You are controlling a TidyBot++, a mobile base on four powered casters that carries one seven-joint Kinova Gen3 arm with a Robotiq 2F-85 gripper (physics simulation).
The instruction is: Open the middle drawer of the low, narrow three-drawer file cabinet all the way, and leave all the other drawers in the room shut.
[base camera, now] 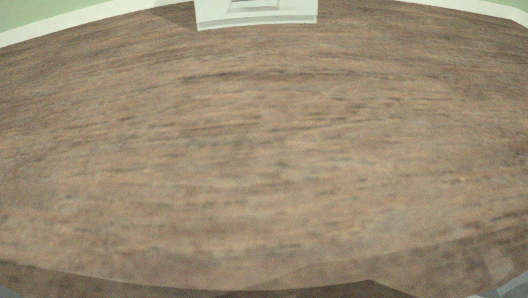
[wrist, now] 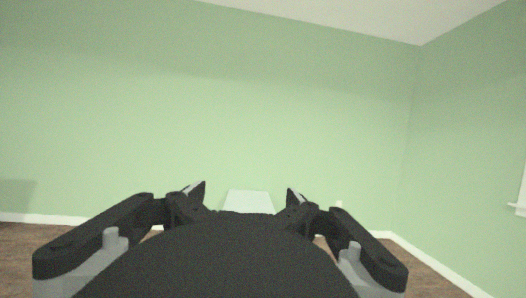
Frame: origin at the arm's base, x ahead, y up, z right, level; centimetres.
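Seen in the pictures: gripper, between the fingertips: [wrist: 246, 193].
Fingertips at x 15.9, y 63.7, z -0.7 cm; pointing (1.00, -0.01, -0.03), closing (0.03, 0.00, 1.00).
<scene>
A point is followed by its place in that frame.
The low white file cabinet [base camera: 300, 11] @[x 110.3, y -34.2, z 14.5 cm] [wrist: 248, 201] @[x 132.1, y 12.3, z -2.7 cm] stands ahead. In the base camera view the lower part of its front shows at the top centre, with part of a handle [base camera: 254, 7] @[x 109.0, y -32.1, z -1.3 cm] at the picture's edge; the higher drawers are cut off, so the middle drawer's state cannot be told there. In the wrist view the pale top of the cabinet shows beyond and between the fingers, while its front is hidden behind the gripper's body. My gripper [wrist: 246, 193] @[x 15.9, y 63.7, z -0.7 cm] is open, with nothing between its fingertips, and is some way from the cabinet.
A green wall [wrist: 225, 125] @[x 162.7, y 81.1, z -36.6 cm] with a white baseboard [base camera: 115, 9] @[x 158.7, y -36.0, z -77.7 cm] [wrist: 50, 218] @[x 150.6, y -33.5, z -204.2 cm] runs behind the cabinet. A second wall [wrist: 465, 150] @[x 124.1, y 79.8, z 188.5 cm] meets it at a corner on the right, with part of a white window frame [wrist: 520, 206] @[x 89.7, y 42.8, z 186.2 cm]. Brown wood floor [base camera: 260, 150] @[x 47.5, y -39.6, z -0.5 cm] lies before the cabinet.
</scene>
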